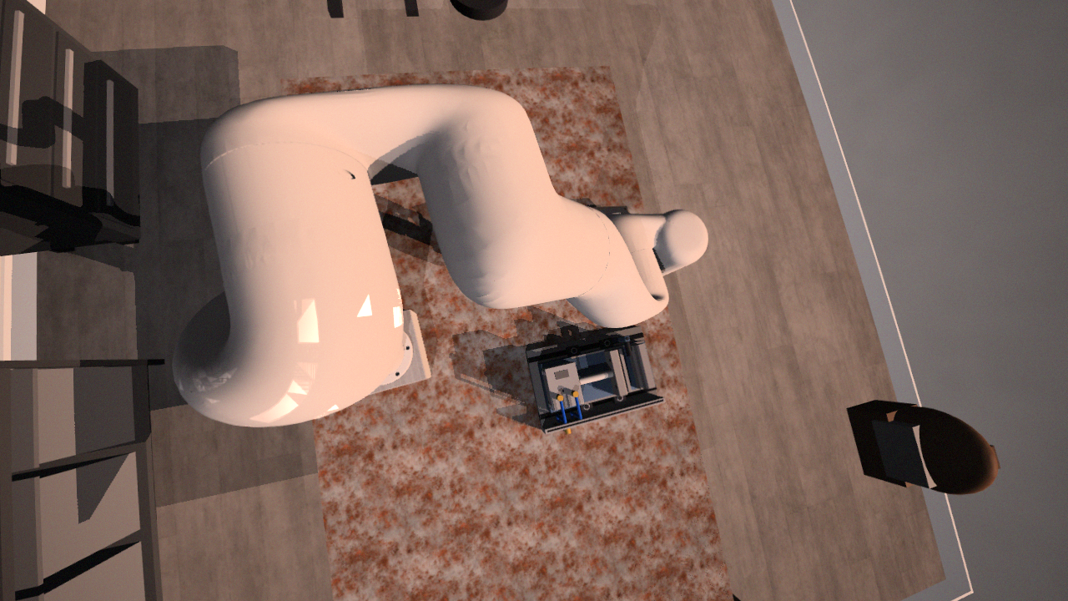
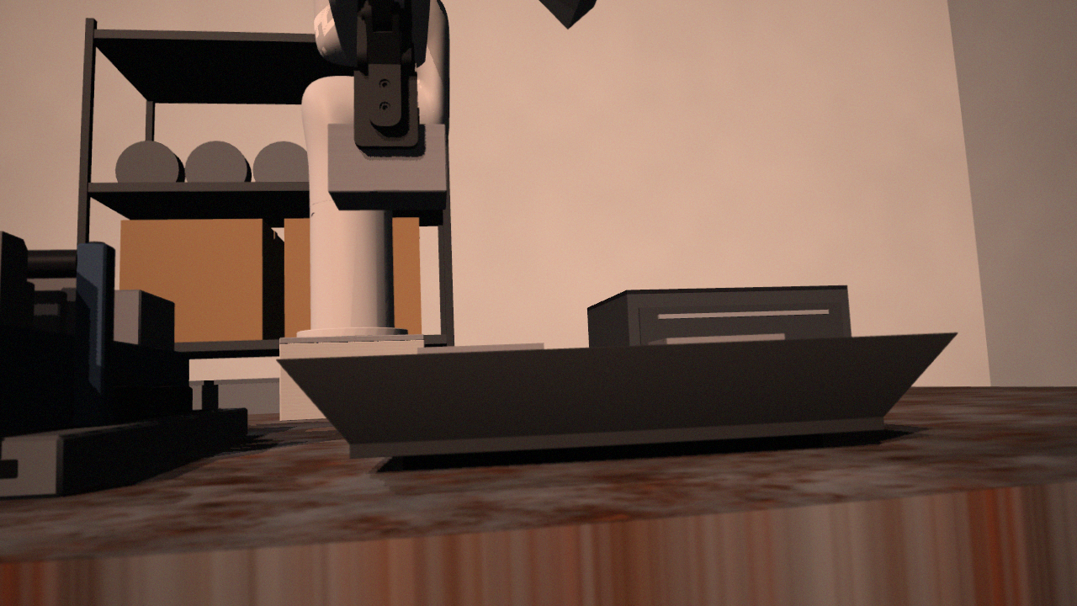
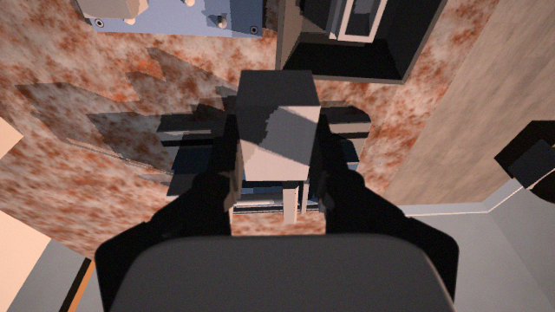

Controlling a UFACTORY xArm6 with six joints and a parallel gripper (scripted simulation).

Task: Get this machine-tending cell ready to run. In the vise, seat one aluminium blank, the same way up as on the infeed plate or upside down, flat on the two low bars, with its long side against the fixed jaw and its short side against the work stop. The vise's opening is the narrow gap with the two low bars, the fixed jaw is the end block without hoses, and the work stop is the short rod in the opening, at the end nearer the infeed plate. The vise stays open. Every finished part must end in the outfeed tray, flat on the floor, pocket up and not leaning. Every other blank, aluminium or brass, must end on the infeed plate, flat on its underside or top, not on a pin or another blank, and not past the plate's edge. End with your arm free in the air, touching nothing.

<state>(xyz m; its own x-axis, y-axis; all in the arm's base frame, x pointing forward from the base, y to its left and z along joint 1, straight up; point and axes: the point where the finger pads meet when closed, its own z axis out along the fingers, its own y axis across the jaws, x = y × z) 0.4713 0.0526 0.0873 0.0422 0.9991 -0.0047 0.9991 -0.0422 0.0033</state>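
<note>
Right now my hand is 4 cm past the vise piston rod, 20 cm to the left of it and 9 cm above it. The rest, counted from my hand: vise body: 2 cm behind, 20 cm to the right, 13 cm below; then brass blank: 4 cm behind, 15 cm to the left, 15 cm below.
</note>
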